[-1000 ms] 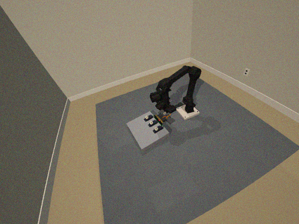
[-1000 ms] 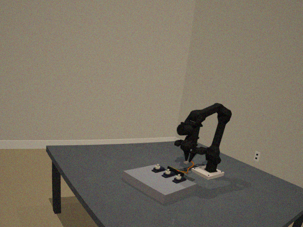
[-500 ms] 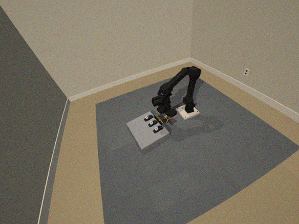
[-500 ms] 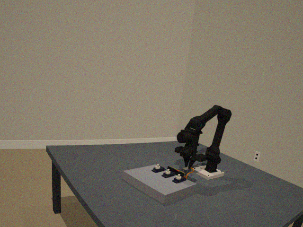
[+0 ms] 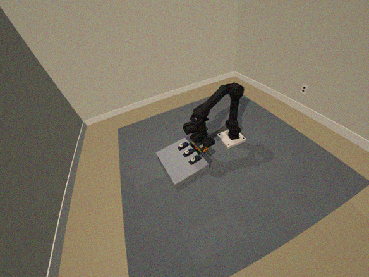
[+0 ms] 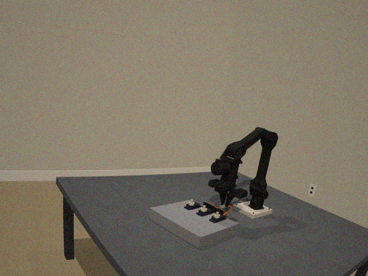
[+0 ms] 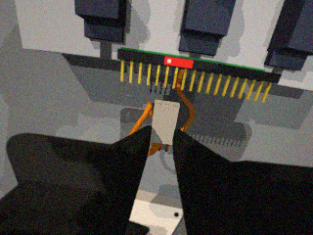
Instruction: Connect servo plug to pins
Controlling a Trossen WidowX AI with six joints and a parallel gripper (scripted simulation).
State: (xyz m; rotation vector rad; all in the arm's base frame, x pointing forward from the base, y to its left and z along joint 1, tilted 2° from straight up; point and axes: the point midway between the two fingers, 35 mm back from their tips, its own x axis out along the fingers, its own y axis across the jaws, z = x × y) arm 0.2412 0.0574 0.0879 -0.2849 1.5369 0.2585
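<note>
My gripper tip is now 60 mm short of the green band and 20 mm above it. Also, from my gripper tip: grey holder (210 mm ahead, 50 mm to the left, 50 mm below).
</note>
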